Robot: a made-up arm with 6 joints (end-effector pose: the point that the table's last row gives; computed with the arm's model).
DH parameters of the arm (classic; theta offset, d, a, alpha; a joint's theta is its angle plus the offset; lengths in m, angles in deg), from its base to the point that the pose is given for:
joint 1: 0 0.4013 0 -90
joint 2: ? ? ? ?
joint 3: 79.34 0 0.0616 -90
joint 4: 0 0.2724 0 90
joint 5: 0 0 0.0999 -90
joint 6: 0 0.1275 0 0
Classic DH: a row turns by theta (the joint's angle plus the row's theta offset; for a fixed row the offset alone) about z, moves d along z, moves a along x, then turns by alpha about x.
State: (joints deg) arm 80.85 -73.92 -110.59 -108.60 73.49 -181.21
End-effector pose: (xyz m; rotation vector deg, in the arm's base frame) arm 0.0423 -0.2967 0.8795 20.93 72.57 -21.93
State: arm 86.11 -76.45 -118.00 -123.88 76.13 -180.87
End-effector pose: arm 0.0569 -0.3847 0.8343 36.64 76.89 -23.24
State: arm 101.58 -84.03 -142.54 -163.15 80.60 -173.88
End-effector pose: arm 0.1463 -0.5559 0.6021 80.36 97.49 -20.86
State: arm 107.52 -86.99 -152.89 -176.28 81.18 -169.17
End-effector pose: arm 0.1880 -0.5717 0.4917 94.46 107.56 -21.77
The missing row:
joint 2: -79.34 0 0.1827 0
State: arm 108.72 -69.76 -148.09 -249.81 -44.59 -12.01
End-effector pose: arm 0.2524 -0.2750 0.7228 17.35 42.19 39.10
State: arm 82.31 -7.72 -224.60 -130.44 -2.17 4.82
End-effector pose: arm -0.1191 -0.2869 0.8308 13.60 -62.69 124.84
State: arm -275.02 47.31 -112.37 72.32 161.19 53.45
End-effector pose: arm -0.0999 0.3403 0.4391 67.11 54.36 -105.96
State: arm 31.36 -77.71 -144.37 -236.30 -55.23 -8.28
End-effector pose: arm -0.2064 -0.2833 0.6866 35.20 25.32 -15.32
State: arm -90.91 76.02 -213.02 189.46 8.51 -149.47
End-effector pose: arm 0.0056 -0.4770 0.7024 16.30 -39.63 123.83
